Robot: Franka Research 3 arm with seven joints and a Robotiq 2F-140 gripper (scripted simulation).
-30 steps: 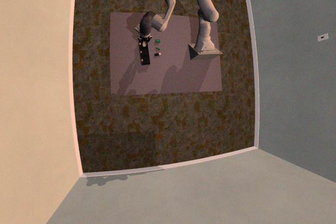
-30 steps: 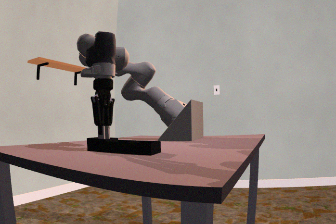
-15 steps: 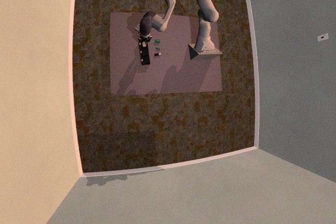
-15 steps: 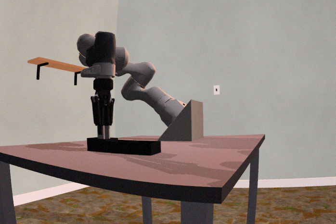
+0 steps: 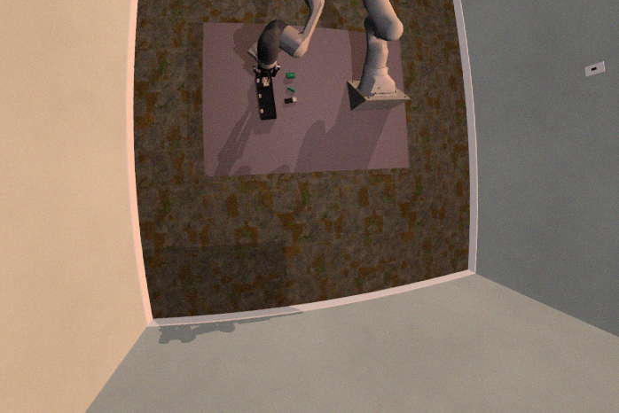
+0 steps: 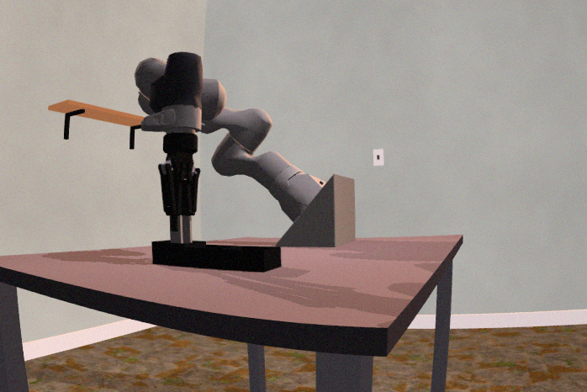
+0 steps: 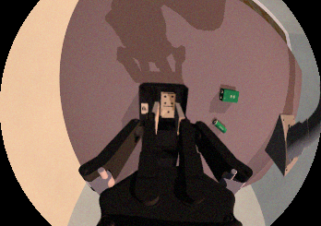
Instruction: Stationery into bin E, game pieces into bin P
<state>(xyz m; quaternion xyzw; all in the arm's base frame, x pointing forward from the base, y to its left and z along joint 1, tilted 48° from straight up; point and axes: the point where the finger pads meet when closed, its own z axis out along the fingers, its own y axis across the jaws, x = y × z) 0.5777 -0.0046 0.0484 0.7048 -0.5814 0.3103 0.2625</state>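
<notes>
My hand is 50 mm above the white spotted piece and 10 mm to the left of it. Also, from my hand: green cylinder (140 mm behind, 60 mm below, 30 mm to the left); flat green block (130 mm behind, 60 mm below, 50 mm to the right); black bin row (80 mm to the left, 40 mm below).
</notes>
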